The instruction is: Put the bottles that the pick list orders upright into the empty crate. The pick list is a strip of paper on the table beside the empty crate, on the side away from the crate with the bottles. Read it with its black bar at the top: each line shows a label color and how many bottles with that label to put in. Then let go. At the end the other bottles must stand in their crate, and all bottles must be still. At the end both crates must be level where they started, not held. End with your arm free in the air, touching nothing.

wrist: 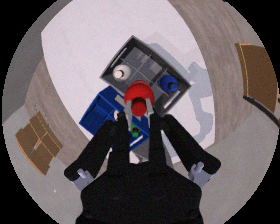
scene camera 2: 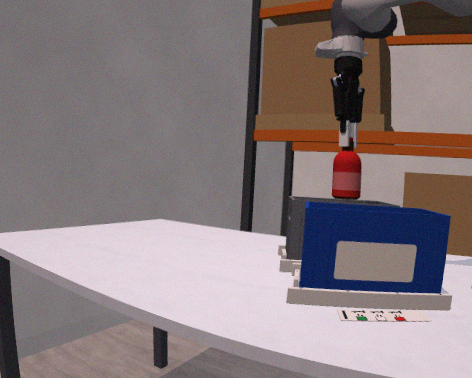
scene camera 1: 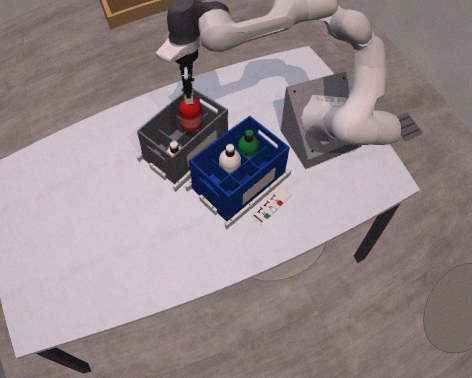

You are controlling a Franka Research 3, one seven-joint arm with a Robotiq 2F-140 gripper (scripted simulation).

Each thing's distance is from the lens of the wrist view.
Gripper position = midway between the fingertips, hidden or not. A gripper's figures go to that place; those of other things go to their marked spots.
my gripper [wrist: 138, 105]: 20 cm
red bottle [wrist: 140, 90]: 22 cm
